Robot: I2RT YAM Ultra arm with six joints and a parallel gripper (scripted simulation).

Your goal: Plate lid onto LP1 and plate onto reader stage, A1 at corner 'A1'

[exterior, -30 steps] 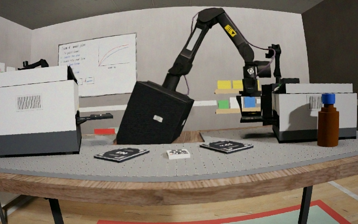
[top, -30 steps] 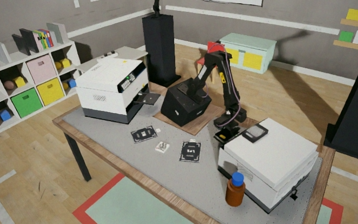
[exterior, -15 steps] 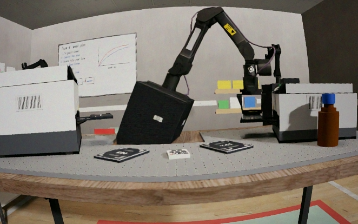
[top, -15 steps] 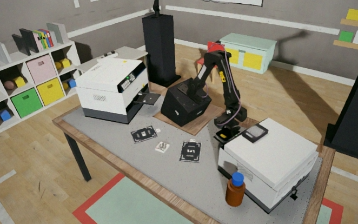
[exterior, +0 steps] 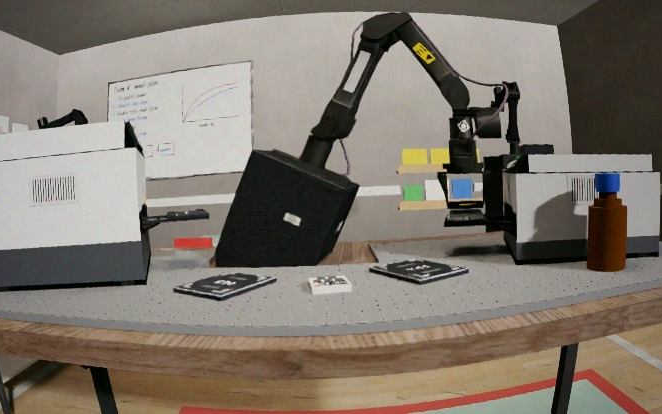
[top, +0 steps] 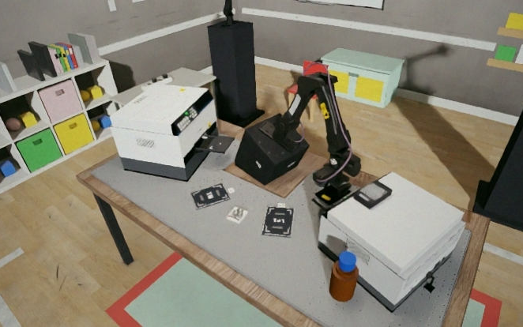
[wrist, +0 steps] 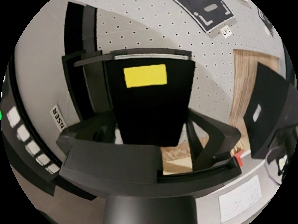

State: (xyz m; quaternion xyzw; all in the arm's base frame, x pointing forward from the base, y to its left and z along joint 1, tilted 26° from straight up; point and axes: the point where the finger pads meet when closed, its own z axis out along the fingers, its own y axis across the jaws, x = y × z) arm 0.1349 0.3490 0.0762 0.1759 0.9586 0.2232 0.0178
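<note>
The white well plate lies 30 mm below my hand. Also, from my hand: black lid: right at my hand; then capped bottle: 340 mm ahead, 200 mm to the left.
</note>
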